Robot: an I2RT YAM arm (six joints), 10 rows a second.
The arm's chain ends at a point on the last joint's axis. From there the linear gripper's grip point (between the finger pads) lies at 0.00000 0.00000 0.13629 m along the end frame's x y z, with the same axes.
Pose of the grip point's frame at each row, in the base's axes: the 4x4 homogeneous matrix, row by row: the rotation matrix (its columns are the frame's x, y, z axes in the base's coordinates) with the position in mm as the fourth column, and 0 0 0 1 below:
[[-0.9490, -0.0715, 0.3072, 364.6], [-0.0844, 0.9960, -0.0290, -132.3], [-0.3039, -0.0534, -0.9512, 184.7], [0, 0, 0, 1]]
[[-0.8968, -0.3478, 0.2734, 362.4], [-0.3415, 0.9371, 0.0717, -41.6], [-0.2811, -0.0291, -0.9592, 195.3], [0, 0, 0, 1]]
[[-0.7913, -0.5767, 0.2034, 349.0], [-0.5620, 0.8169, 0.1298, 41.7], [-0.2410, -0.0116, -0.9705, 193.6], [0, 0, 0, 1]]
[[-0.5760, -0.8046, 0.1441, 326.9], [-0.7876, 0.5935, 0.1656, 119.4], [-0.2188, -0.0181, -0.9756, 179.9], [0, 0, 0, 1]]
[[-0.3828, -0.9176, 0.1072, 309.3], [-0.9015, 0.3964, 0.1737, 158.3], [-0.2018, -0.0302, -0.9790, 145.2], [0, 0, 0, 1]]
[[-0.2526, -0.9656, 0.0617, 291.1], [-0.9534, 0.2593, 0.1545, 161.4], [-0.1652, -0.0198, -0.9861, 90.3], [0, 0, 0, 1]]
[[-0.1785, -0.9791, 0.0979, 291.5], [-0.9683, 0.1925, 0.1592, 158.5], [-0.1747, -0.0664, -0.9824, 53.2], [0, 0, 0, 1]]
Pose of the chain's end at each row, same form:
[[-0.9490, -0.0715, 0.3072, 322.7], [-0.0844, 0.9960, -0.0290, -128.3], [-0.3039, -0.0534, -0.9512, 314.3], [0, 0, 0, 1]]
[[-0.8968, -0.3478, 0.2734, 325.1], [-0.3415, 0.9371, 0.0717, -51.4], [-0.2811, -0.0291, -0.9592, 326.0], [0, 0, 0, 1]]
[[-0.7913, -0.5767, 0.2034, 321.3], [-0.5620, 0.8169, 0.1298, 24.0], [-0.2410, -0.0116, -0.9705, 325.9], [0, 0, 0, 1]]
[[-0.5760, -0.8046, 0.1441, 307.3], [-0.7876, 0.5935, 0.1656, 96.8], [-0.2188, -0.0181, -0.9756, 312.9], [0, 0, 0, 1]]
[[-0.3828, -0.9176, 0.1072, 294.7], [-0.9015, 0.3964, 0.1737, 134.6], [-0.2018, -0.0302, -0.9790, 278.6], [0, 0, 0, 1]]
[[-0.2526, -0.9656, 0.0617, 282.7], [-0.9534, 0.2593, 0.1545, 140.3], [-0.1652, -0.0198, -0.9861, 224.7], [0, 0, 0, 1]]
[[-0.1785, -0.9791, 0.0979, 278.2], [-0.9683, 0.1925, 0.1592, 136.8], [-0.1747, -0.0664, -0.9824, 187.1], [0, 0, 0, 1]]

